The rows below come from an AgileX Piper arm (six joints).
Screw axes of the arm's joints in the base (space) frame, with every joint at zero. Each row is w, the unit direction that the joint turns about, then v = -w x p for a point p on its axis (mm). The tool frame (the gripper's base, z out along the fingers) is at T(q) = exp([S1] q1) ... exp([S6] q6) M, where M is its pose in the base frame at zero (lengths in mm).
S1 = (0, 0, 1, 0, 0, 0)
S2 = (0, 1, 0, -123, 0, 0)
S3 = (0, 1, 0, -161.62, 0, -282.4)
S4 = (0.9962, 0, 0.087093, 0, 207.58, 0)
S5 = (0, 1, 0, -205.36, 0, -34.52)
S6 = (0.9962, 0, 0.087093, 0, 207.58, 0)
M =
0.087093 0 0.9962 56.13
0 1 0 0
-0.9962 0 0.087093 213.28
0 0 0 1
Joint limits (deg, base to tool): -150..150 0..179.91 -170..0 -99.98..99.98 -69.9..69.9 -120..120
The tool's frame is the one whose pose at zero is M.
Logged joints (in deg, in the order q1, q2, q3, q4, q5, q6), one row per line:
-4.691, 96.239, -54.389, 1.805, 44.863, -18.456
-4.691, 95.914, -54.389, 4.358, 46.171, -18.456
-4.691, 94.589, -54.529, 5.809, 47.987, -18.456
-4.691, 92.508, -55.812, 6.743, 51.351, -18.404
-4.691, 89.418, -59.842, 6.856, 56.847, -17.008
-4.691, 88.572, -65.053, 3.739, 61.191, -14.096
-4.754, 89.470, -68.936, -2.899, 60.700, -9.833
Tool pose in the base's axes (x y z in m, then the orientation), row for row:
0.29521, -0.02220, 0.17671, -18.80, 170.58, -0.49
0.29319, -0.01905, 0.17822, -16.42, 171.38, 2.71
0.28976, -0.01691, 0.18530, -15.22, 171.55, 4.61
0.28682, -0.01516, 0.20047, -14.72, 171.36, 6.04
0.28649, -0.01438, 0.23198, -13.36, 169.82, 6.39
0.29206, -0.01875, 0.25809, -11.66, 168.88, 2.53
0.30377, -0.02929, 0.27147, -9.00, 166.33, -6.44
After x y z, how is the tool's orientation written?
As a rotation vector, in degrees.
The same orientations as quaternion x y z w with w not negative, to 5 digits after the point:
-0.10926, 0.99132, -0.00285, 0.07312
-0.09514, 0.99301, 0.01570, 0.06814
-0.08814, 0.99348, 0.02670, 0.06727
-0.08533, 0.99335, 0.03501, 0.06891
-0.07810, 0.99277, 0.03736, 0.08312
-0.06857, 0.99317, 0.01488, 0.09323
-0.05363, 0.99108, -0.03837, 0.11582

